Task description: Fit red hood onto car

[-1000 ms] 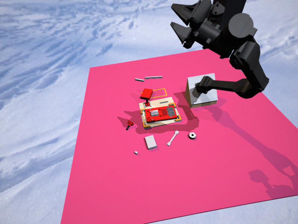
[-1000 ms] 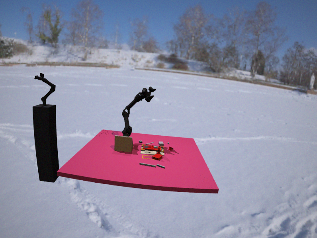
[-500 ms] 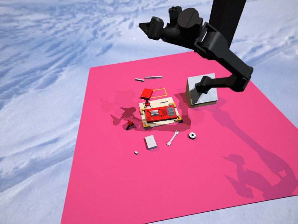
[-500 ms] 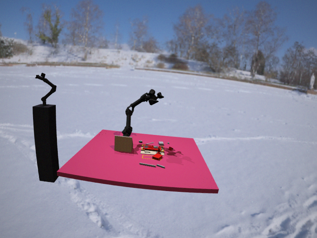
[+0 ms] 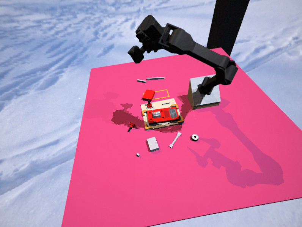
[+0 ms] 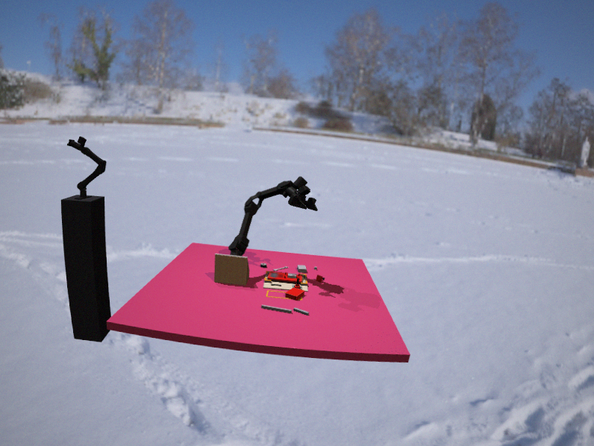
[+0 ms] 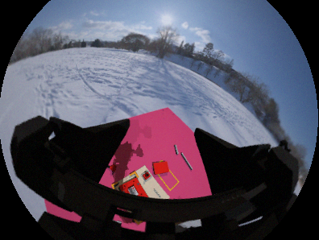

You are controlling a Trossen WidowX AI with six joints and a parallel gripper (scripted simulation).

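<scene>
My gripper tip is now 44 cm above the red hood, 12 cm to the left of it and 6 cm past it. Round my gripper tip: wheel: 45 cm below, 32 cm to the left, 22 cm behind; grey engine block: 43 cm below, 10 cm to the left, 6 cm behind; beige jig: 44 cm below, 9 cm behind, 8 cm to the left.
</scene>
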